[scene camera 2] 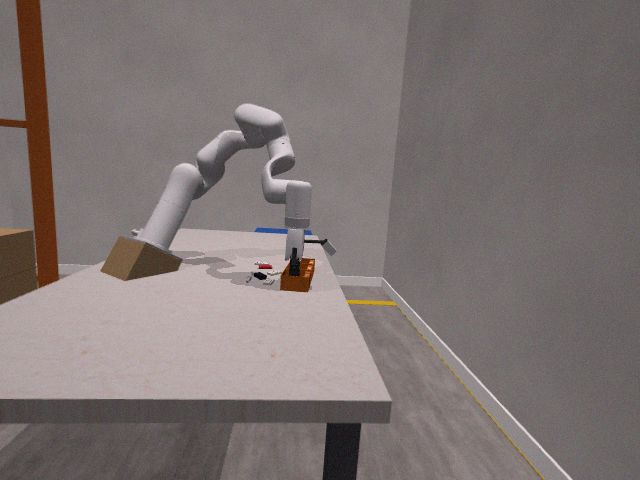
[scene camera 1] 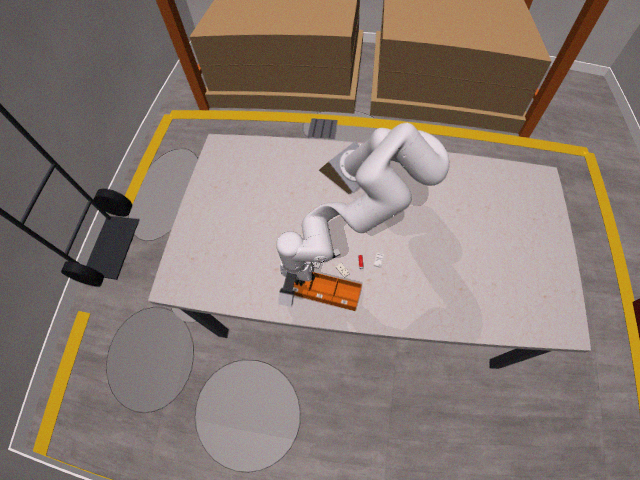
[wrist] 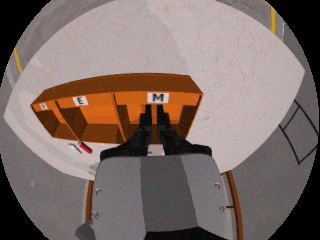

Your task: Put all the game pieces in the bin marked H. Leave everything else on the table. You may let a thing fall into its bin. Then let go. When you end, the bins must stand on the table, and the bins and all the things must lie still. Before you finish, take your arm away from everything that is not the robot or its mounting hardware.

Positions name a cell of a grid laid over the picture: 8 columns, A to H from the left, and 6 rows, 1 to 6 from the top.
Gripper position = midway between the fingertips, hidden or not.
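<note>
My gripper (scene camera 2: D4) is visible to me, and I find my gripper (scene camera 1: D4) in scene camera 1 and the gripper (wrist: D3) in the wrist view as well. I also see an orange bin row (scene camera 1: E4); scene camera 2 shows the orange bin row (scene camera 2: D4), and the wrist view shows the row (wrist: C4) too.
</note>
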